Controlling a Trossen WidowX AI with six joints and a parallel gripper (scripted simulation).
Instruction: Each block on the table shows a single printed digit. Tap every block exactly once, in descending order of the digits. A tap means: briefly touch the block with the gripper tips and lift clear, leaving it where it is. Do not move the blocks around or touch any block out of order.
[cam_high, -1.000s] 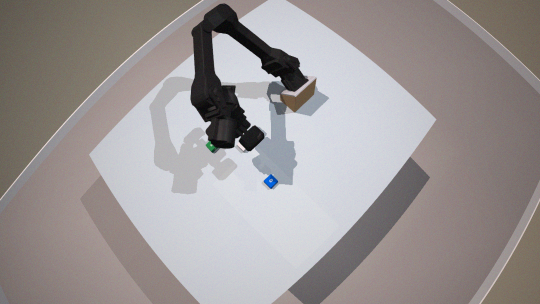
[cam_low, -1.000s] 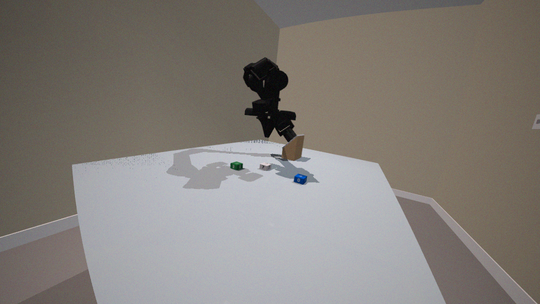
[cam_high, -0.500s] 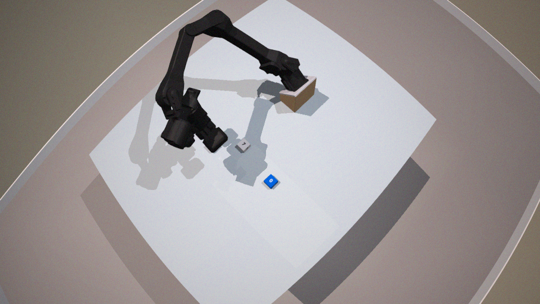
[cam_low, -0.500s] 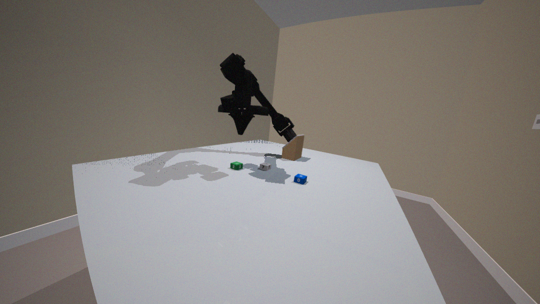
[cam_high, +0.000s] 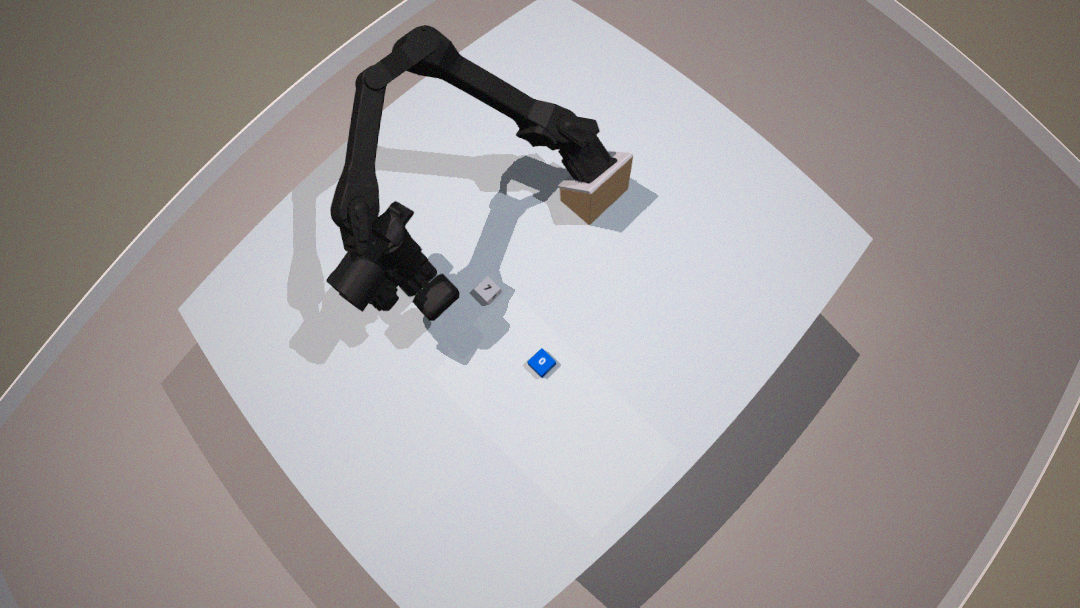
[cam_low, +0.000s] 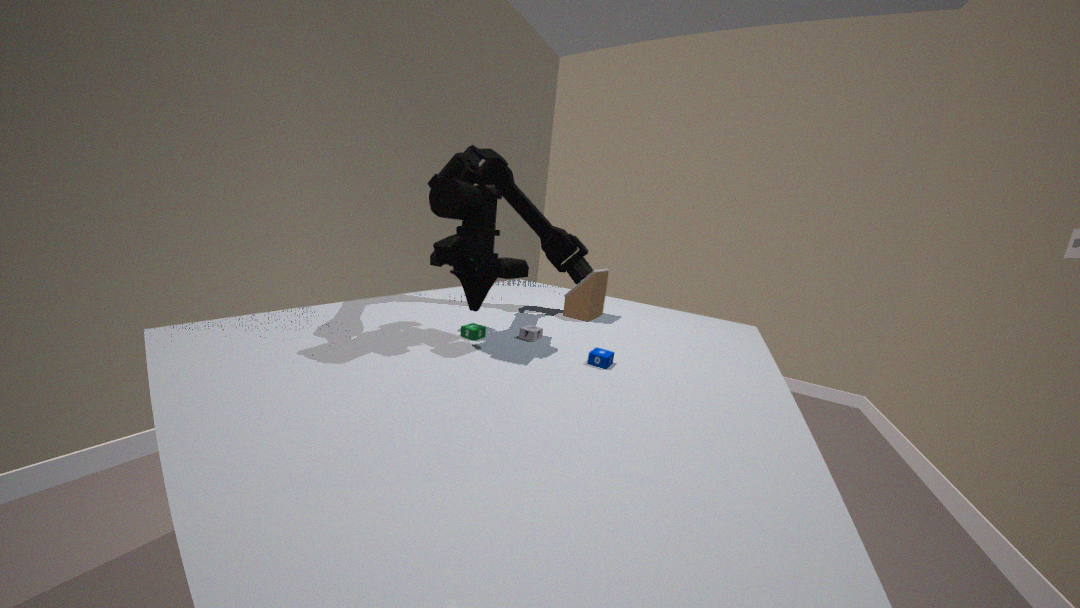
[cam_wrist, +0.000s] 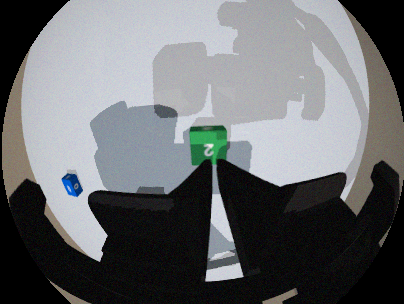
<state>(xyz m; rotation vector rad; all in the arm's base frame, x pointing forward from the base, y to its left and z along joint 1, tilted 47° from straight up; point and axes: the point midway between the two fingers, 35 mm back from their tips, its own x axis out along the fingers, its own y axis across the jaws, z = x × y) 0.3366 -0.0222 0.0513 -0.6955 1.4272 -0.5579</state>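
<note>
Right now my gripper tip is 4 cm above the green block marked 2. From my gripper tip the other things lie so: blue block marked 0 (22 cm to the left, 7 cm behind, 4 cm below); then white block marked 7 (8 cm behind, 7 cm to the left, 4 cm below).
</note>
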